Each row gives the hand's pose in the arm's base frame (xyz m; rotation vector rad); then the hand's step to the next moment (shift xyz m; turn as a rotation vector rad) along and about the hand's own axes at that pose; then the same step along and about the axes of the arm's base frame.
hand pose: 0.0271 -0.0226 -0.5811 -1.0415 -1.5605 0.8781
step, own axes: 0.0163 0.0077 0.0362 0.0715 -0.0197 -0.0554
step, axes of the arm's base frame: -0.0356 0.0168 -0.0092 0.0428 0.0613 0.0546
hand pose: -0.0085 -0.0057 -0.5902 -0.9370 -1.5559 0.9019
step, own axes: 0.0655 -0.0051 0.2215 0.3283 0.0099 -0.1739
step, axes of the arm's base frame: -0.2274 0.0404 -0.0043 0.1285 0.3162 0.1470
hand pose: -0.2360 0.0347 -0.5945 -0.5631 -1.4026 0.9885
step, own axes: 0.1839 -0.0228 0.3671 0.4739 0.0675 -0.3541
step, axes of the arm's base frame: -0.3700 0.0600 0.1691 0.2726 0.5065 0.1541
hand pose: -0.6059 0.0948 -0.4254 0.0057 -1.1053 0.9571
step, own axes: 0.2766 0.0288 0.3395 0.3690 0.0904 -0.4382
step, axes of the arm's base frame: -0.2432 0.0460 0.3624 0.3093 0.4900 0.0237
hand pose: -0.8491 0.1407 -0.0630 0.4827 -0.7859 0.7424
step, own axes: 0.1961 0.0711 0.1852 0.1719 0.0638 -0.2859
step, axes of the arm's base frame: -0.0434 0.0092 0.2754 0.1651 0.2945 -0.0373
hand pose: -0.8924 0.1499 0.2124 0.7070 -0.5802 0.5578
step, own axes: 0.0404 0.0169 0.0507 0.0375 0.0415 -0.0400
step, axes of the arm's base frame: 0.0026 -0.0152 0.0652 0.0116 0.0654 0.0177
